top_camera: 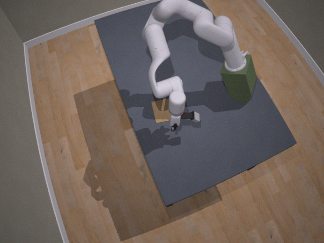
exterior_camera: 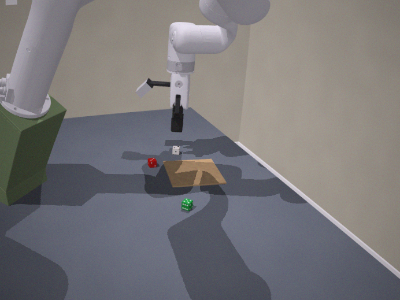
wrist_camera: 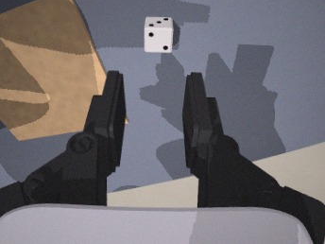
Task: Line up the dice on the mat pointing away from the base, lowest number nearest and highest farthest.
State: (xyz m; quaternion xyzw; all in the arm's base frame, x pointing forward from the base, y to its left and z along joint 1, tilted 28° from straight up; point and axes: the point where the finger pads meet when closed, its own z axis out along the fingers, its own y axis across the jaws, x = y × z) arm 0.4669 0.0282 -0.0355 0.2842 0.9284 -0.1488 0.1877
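Now: the white die 90 mm below my hand. From my hand the other things lie so: mat: 120 mm to the right, 100 mm below, 30 mm behind; then red die: 100 mm behind, 90 mm below, 40 mm to the right; then green die: 260 mm to the right, 140 mm behind, 90 mm below.
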